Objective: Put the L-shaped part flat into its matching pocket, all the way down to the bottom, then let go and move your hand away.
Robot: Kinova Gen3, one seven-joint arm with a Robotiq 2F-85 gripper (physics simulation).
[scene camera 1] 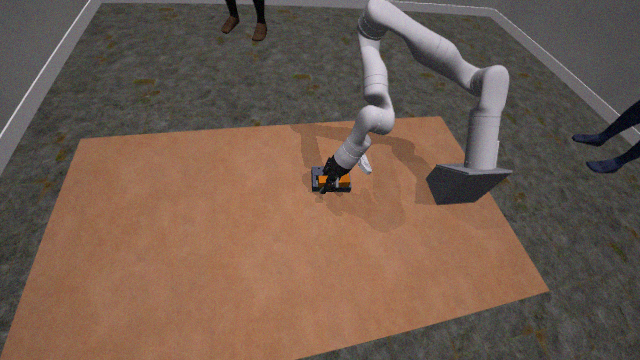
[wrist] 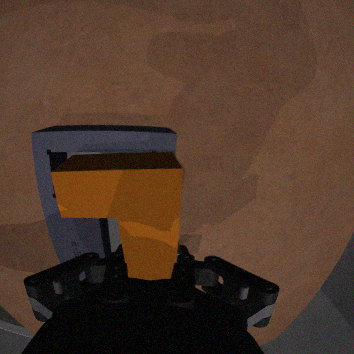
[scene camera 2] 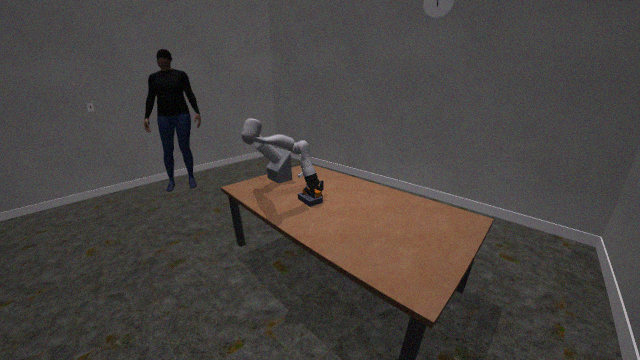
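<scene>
The orange L-shaped part is held roughly flat over the dark blue-grey pocket block. My gripper is shut on one leg of the part; the other leg points left in the wrist view. There the part's right side reaches slightly past the block's right edge. A dark bit of the pocket shows at the part's upper left corner, and a grey strip shows along its far edge. The rest of the pocket is hidden under the part. The exact height gap cannot be told.
The block stands on the wooden table. The arm's grey base stands at one end of the table. A person stands on the floor beyond the table.
</scene>
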